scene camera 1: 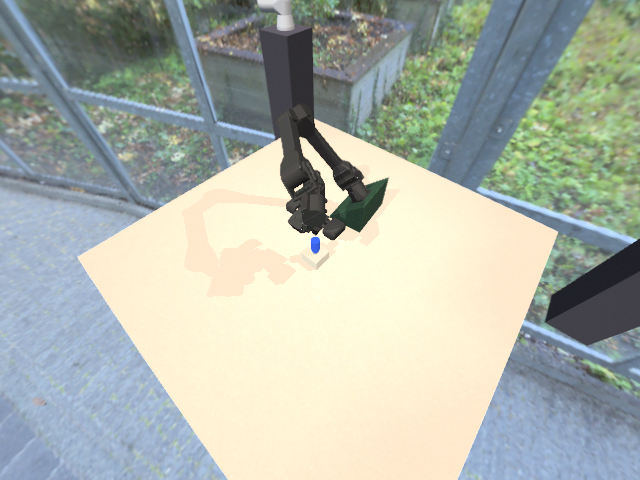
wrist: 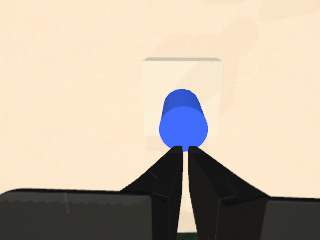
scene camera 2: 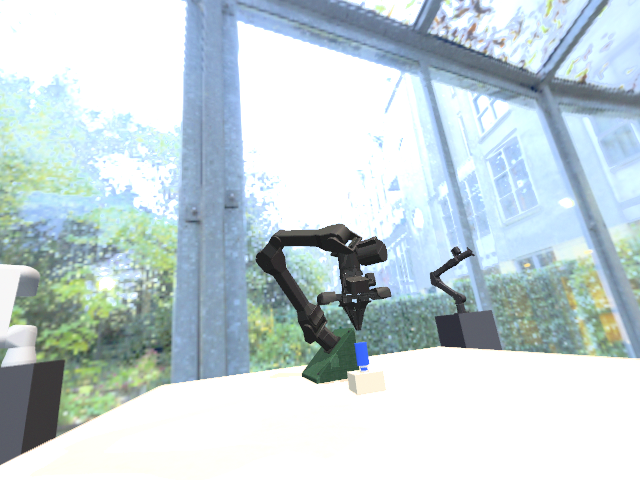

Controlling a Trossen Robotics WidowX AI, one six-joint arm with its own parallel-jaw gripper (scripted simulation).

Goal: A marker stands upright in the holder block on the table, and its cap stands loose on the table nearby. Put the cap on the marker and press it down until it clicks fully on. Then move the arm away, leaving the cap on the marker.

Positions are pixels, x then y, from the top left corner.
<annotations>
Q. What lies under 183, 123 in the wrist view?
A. A blue cap.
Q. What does my gripper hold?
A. Nothing.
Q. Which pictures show my gripper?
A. Scene camera 1, the wrist view and scene camera 2: all of them.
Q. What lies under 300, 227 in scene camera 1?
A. My gripper.
</annotations>
